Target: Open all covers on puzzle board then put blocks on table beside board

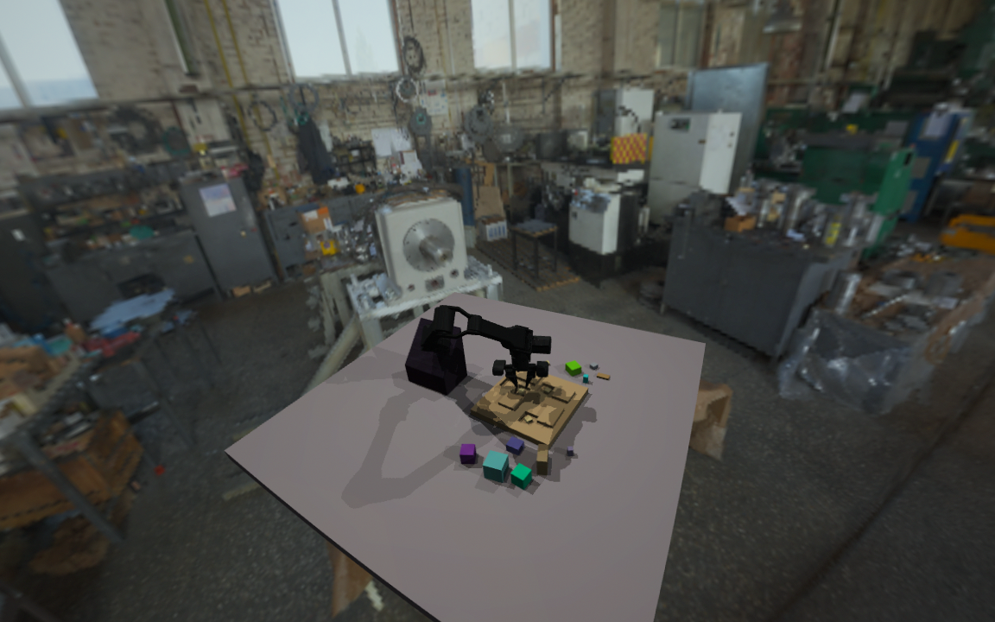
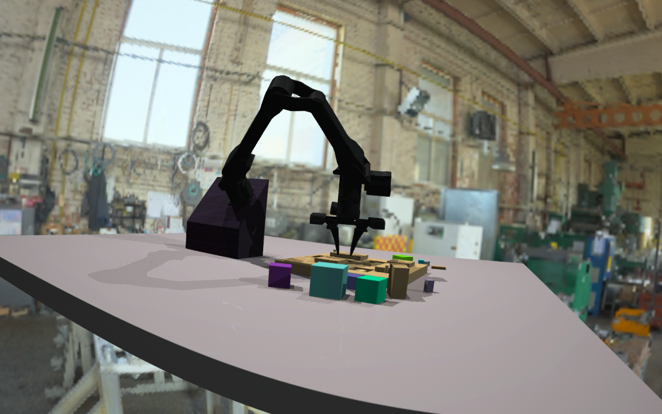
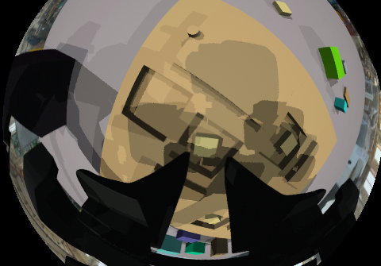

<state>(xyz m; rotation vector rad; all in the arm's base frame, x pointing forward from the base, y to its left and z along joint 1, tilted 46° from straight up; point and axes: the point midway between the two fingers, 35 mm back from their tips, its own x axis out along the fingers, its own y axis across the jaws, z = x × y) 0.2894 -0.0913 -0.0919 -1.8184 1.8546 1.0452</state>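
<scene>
My gripper tip is now 5 cm short of the tan puzzle board, 2 cm to the left of it and 2 cm above it. The rest, counted from my gripper tip: lime block 19 cm to the left, 14 cm ahead, 2 cm below; small teal block 20 cm ahead, 14 cm to the left, 2 cm below; violet block 23 cm to the right, 6 cm ahead, 2 cm below.
</scene>
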